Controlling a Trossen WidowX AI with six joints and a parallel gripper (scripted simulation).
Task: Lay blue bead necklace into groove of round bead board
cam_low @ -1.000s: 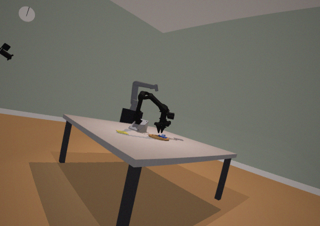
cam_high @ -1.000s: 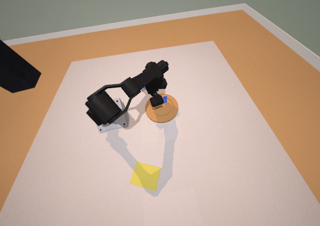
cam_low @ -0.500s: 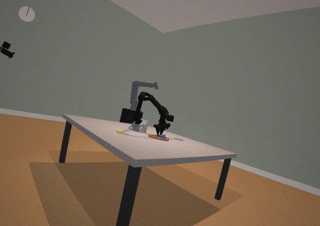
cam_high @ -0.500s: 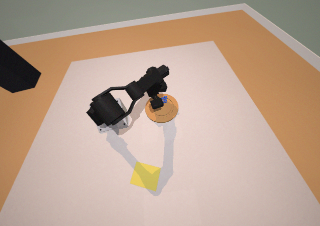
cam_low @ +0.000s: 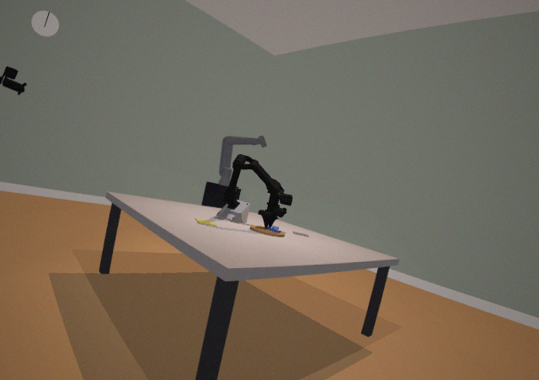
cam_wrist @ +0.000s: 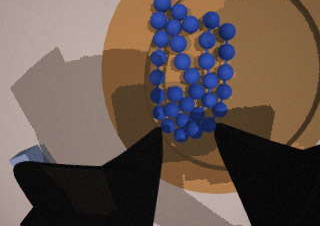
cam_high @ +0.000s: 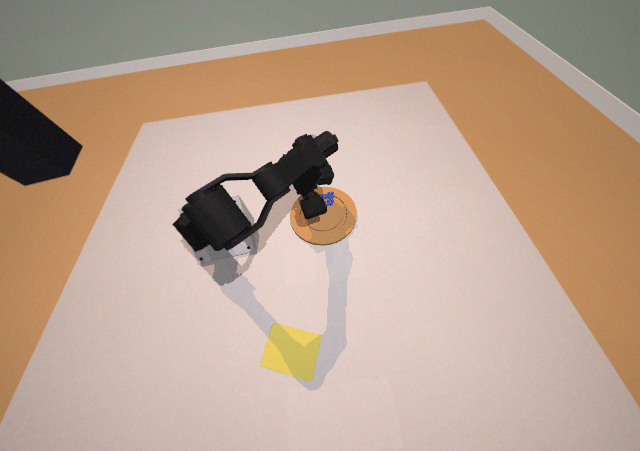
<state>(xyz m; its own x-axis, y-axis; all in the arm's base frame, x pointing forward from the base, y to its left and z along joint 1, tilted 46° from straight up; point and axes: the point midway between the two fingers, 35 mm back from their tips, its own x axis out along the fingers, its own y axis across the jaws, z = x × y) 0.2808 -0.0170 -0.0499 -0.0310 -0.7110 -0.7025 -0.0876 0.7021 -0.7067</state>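
My gripper tip is 30 mm short of the round bead board, 40 mm to the left of it and 10 mm above it. Also, from my gripper tip: yellow square patch: 130 mm behind, 370 mm to the right, 10 mm below; flat grey tile: 70 mm ahead, 270 mm to the left, 10 mm below; light blue cube: 60 mm behind, 160 mm to the left, 10 mm below.
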